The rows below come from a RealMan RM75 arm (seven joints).
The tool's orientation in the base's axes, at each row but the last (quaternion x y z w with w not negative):
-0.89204 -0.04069 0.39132 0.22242
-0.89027 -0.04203 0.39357 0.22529
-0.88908 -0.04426 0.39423 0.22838
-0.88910 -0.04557 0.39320 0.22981
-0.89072 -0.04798 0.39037 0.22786
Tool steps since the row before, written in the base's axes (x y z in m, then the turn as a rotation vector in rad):
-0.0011 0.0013 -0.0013 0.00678 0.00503 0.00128
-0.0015 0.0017 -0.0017 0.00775 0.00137 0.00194
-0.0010 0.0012 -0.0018 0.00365 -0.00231 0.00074
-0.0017 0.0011 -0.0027 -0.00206 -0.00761 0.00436
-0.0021 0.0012 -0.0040 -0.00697 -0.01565 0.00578
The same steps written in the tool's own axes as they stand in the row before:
0.0004 -0.0005 0.0020 0.00505 -0.00575 -0.00378
0.0006 -0.0006 0.0027 0.00434 -0.00286 -0.00622
0.0009 -0.0002 0.0022 0.00140 0.00136 -0.00392
0.0010 0.0004 0.0032 -0.00636 0.00504 -0.00390
0.0016 0.0009 0.0043 -0.01283 0.01203 -0.00419

